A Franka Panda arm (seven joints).
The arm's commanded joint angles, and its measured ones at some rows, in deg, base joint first. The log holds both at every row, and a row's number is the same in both.
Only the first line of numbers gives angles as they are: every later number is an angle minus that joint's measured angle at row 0.
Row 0, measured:
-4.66 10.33 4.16 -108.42 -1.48 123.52 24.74
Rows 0 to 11, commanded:
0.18 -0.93 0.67 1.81 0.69 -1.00 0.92
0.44 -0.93 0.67 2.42 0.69 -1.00 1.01
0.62 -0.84 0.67 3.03 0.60 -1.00 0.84
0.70 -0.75 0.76 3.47 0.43 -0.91 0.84
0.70 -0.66 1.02 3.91 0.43 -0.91 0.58
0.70 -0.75 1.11 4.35 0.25 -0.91 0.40
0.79 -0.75 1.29 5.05 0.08 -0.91 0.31
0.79 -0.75 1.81 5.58 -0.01 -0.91 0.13
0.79 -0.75 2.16 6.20 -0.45 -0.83 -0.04
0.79 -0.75 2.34 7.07 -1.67 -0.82 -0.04
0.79 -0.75 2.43 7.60 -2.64 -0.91 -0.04
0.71 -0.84 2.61 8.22 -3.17 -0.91 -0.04
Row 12, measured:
1.00 -0.45 1.77 6.01 -0.92 0.00 -0.08
